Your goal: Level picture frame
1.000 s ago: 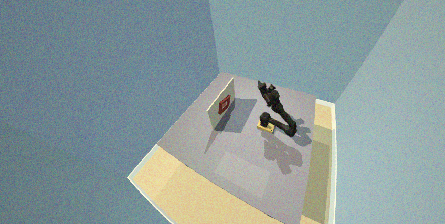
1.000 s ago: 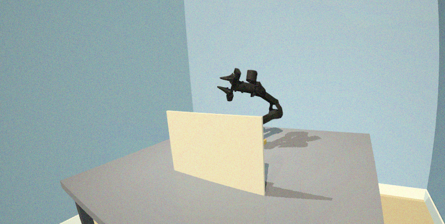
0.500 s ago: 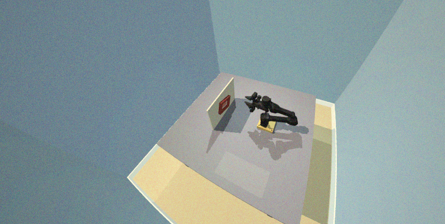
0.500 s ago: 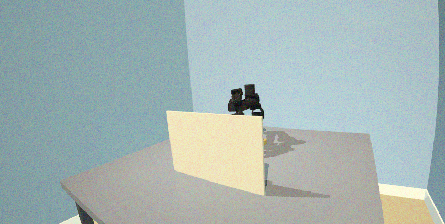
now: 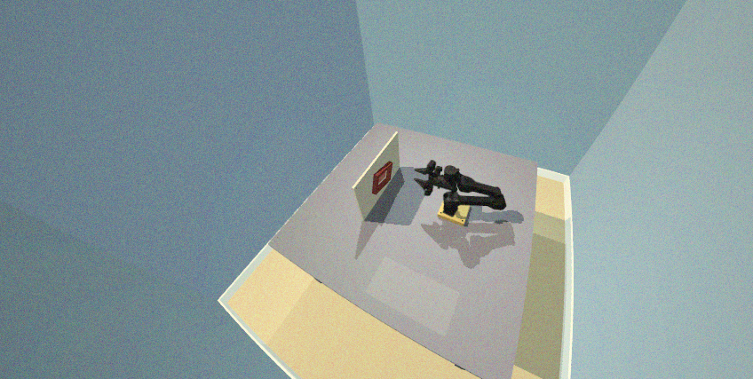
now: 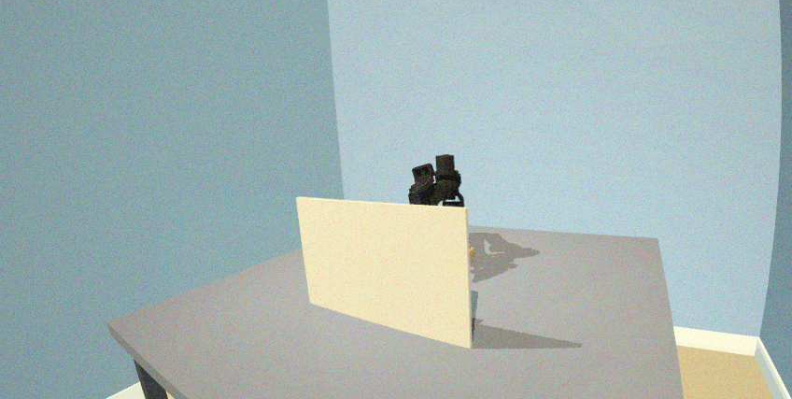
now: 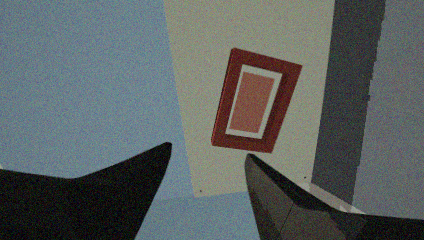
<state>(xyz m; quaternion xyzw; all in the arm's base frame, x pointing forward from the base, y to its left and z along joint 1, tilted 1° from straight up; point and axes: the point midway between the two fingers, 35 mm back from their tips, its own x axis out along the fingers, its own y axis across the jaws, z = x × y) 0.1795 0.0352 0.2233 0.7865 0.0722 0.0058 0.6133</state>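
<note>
Right now my gripper tip is 190 mm short of the dark red picture frame, 40 mm to the right of it and 90 mm above it. The rest, counted from my gripper tip: cream wall panel 200 mm ahead, 30 mm to the left, 100 mm below.
</note>
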